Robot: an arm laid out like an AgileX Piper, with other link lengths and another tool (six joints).
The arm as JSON. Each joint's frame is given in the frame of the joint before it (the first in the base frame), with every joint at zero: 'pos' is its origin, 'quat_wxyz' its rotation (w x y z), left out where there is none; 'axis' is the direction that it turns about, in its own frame. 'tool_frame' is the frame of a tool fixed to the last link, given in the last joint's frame.
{
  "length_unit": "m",
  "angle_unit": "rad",
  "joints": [
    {
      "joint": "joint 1",
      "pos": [
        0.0,
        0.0,
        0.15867
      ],
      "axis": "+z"
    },
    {
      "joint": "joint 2",
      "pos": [
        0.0,
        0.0,
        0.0
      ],
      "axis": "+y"
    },
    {
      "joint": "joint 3",
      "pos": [
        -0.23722,
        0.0,
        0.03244
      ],
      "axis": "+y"
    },
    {
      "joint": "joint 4",
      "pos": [
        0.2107,
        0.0,
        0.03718
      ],
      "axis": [
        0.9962,
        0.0,
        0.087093
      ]
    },
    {
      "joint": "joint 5",
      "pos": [
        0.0,
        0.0,
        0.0
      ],
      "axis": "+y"
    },
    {
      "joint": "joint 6",
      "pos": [
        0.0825,
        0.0,
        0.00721
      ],
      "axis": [
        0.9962,
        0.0,
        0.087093
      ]
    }
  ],
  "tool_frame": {
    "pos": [
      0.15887,
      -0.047,
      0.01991
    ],
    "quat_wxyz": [
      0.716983,
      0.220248,
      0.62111,
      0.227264
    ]
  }
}
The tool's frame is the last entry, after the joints.
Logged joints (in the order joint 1, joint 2, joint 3, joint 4, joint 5, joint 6), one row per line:
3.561 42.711 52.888 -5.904 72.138 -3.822
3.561 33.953 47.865 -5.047 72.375 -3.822
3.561 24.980 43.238 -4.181 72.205 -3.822
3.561 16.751 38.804 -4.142 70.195 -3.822
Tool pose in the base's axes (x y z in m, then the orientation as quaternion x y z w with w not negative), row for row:
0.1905 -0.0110 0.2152 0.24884 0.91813 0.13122 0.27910
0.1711 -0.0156 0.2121 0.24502 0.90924 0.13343 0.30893
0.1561 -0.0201 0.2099 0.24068 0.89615 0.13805 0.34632
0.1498 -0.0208 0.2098 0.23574 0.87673 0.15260 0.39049
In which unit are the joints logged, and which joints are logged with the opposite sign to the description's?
The joints are logged in degrees. Opposite sign: joint 3, joint 4.
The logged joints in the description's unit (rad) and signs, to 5 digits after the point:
0.06215 0.74545 -0.92307 0.10304 1.25905 -0.06671
0.06215 0.59259 -0.83540 0.08809 1.26318 -0.06671
0.06215 0.43598 -0.75465 0.07297 1.26021 -0.06671
0.06215 0.29236 -0.67726 0.07229 1.22513 -0.06671

